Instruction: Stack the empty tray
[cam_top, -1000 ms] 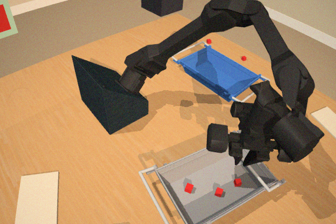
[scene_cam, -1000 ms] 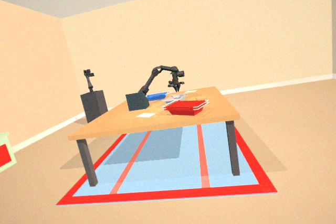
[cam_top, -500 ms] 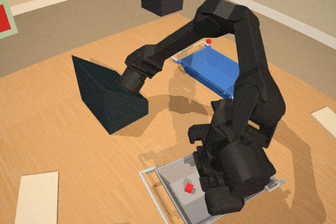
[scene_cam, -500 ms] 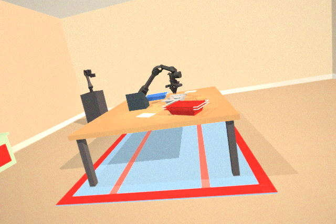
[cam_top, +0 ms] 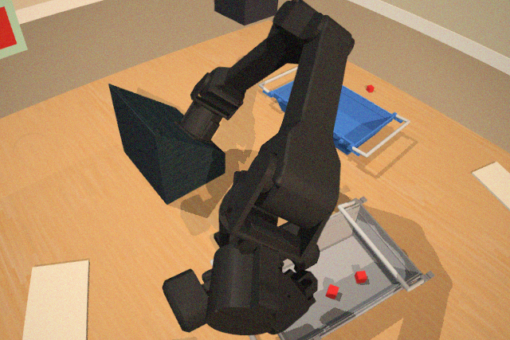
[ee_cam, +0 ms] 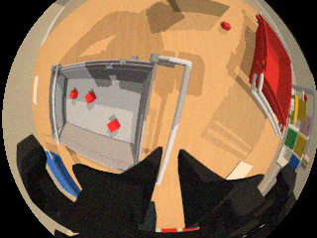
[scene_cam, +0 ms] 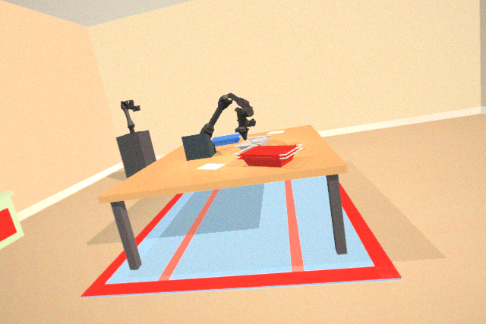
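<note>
The blue tray lies 51 cm to the left of my gripper tip, 23 cm behind it and 5 cm below it.
</note>
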